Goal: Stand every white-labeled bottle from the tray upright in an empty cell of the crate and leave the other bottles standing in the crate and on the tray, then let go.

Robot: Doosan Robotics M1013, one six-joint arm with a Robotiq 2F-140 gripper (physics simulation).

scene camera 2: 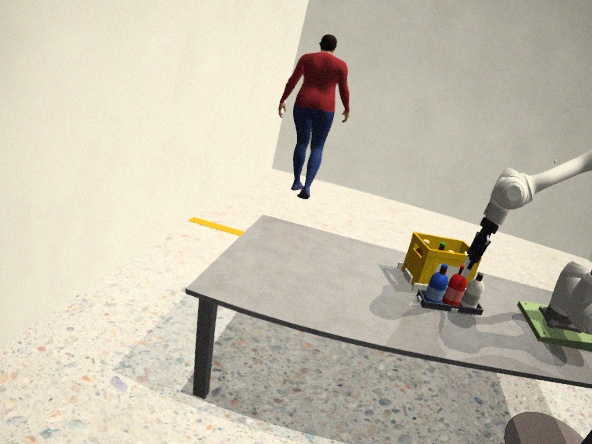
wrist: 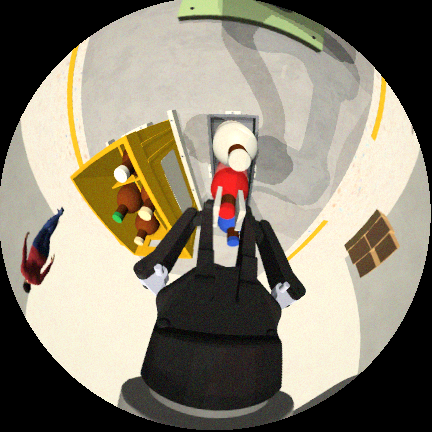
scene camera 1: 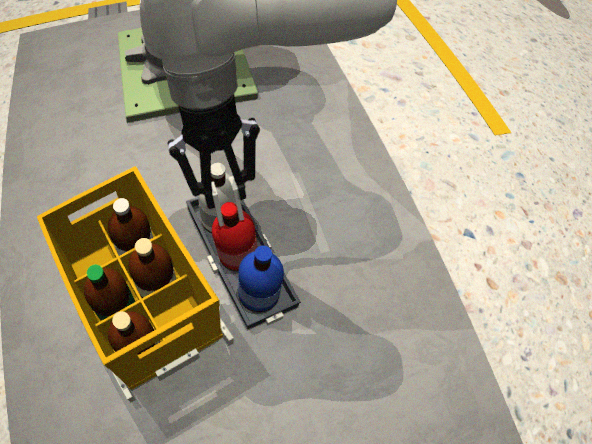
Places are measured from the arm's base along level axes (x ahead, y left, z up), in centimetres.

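Where they show: gripper, fingertip midpoint: (scene camera 2: pixel 462 275) (wrist: pixel 228 195) (scene camera 1: pixel 229 216); arm's base, link origin: (scene camera 2: pixel 559 320).
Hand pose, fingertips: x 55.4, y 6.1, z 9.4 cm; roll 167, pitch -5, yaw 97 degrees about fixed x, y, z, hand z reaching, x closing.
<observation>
Each offset is from my fingertips to the centre of the thing. Level surfaces: height alone.
The yellow crate @(dx +5.8, dy -11.5, dz -4.1 cm) (scene camera 1: pixel 212 310) (scene camera 2: pixel 440 257) (wrist: pixel 145 187) holds several brown bottles; its far-left and near-right cells are empty in scene view 1. The dark tray (scene camera 1: pixel 246 320) (scene camera 2: pixel 457 308) (wrist: pixel 210 130) carries three bottles. The white bottle @(dx -7.6, dy -1.0, dz -4.6 cm) (scene camera 1: pixel 209 217) (scene camera 2: pixel 473 294) (wrist: pixel 232 137) stands at the robot-base end, partly hidden in scene view 1. The blue bottle @(dx +9.0, dy +3.7, dz -4.6 cm) (scene camera 1: pixel 261 280) (scene camera 2: pixel 436 286) (wrist: pixel 226 222) stands at the other end. My gripper (scene camera 1: pixel 230 219) (scene camera 2: pixel 464 271) (wrist: pixel 228 195) is shut on the middle, red bottle @(dx +0.7, dy +0.6, dz -4.2 cm) (scene camera 1: pixel 234 237) (scene camera 2: pixel 455 289) (wrist: pixel 229 186) at its neck. The red bottle leans slightly toward the crate.
A green base plate (scene camera 1: pixel 150 102) (scene camera 2: pixel 535 320) (wrist: pixel 215 11) lies beyond the tray on the grey table @(dz -12.8 cm) (scene camera 2: pixel 300 265). A person (scene camera 2: pixel 322 82) (wrist: pixel 39 255) is on the floor past the table. A brown divided box (wrist: pixel 372 243) shows at the right of the wrist view.
</observation>
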